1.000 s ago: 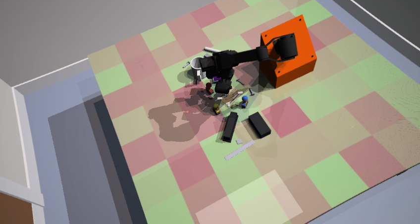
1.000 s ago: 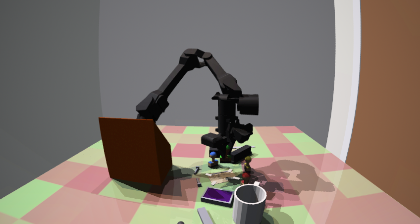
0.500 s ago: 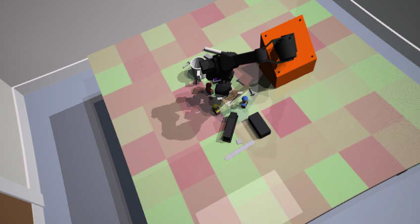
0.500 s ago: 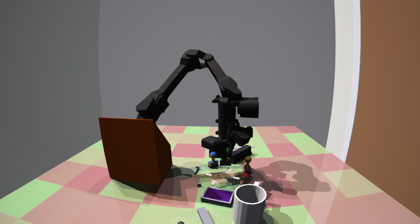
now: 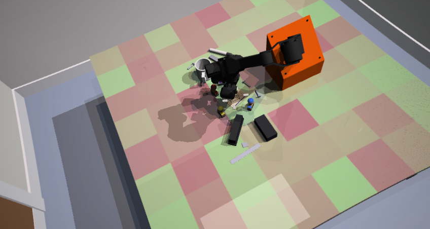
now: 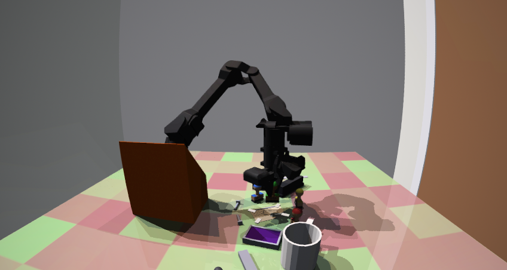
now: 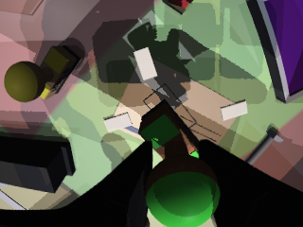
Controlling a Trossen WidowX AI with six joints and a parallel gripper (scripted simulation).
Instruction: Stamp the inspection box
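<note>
Now: the card 7 cm below my gripper tip and 1 cm behind it. Round my gripper tip: blue stamp 8 cm to the left, 5 cm below, 5 cm behind; then green-knobbed stamp right at my gripper tip; then red-knobbed stamp 7 cm to the right, 7 cm ahead, 5 cm below.
</note>
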